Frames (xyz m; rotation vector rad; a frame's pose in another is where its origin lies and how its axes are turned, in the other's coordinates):
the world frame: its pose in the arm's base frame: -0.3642 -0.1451 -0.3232 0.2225 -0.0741 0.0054
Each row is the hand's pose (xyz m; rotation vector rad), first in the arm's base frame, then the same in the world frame.
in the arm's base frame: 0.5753 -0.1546 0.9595 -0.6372 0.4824 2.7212
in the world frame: 1.0319 0.2605 1.1813 -0.5891 0.8123 2.7160
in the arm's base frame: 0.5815 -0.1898 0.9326 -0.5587 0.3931 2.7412
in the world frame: 1.0362 0.2202 1.1624 -0.5097 0.7230 2.7367
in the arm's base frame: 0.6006 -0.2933 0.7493 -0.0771 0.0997 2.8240
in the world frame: 1.0420 0.0786 1.0056 -0.0217 0.4299 2.7994
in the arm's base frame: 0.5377 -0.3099 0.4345 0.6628 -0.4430 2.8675
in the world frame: 0.9560 -0.0061 0.7076 0.7220 -0.1122 2.8185
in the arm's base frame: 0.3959 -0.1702 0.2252 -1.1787 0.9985 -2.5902
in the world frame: 0.7987 0.0860 0.4836 -1.3318 0.7405 -2.7368
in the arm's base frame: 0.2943 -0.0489 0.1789 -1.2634 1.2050 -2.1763
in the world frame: 0.6936 0.1955 0.4192 -1.4414 1.0153 -2.3382
